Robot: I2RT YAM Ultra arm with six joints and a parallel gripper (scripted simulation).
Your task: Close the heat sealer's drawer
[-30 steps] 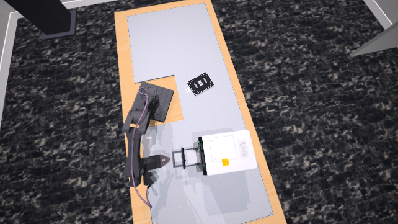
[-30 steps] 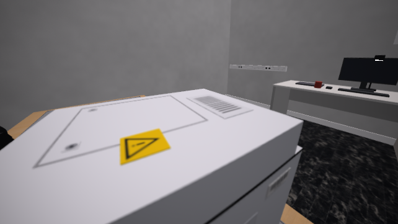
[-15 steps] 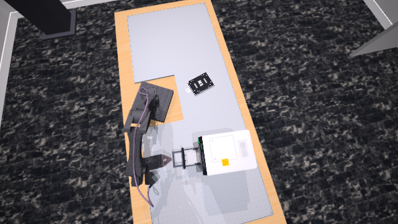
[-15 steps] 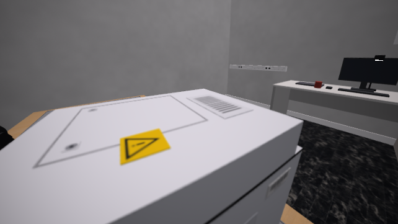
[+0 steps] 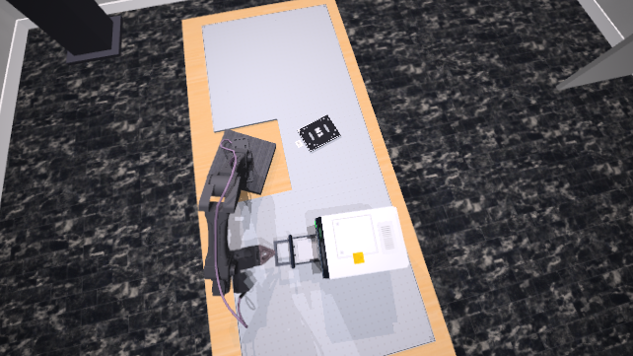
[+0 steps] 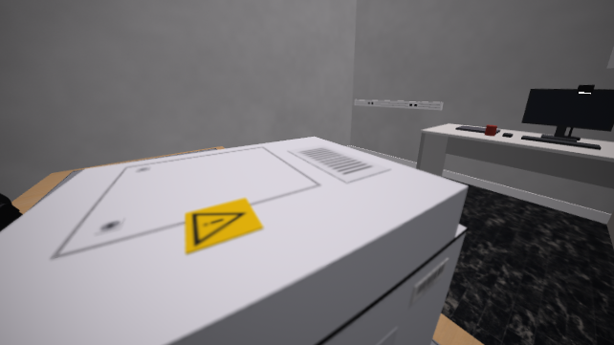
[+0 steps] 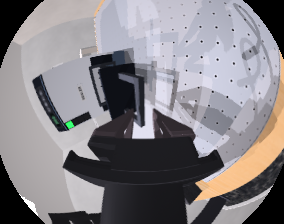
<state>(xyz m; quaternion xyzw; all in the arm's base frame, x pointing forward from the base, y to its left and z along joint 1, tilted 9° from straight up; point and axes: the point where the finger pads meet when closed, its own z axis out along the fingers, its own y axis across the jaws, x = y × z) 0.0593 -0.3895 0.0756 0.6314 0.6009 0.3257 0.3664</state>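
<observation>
Right now my hand is 14 cm short of the sealer drawer, 2 cm above it and 1 cm to the left of it.
</observation>
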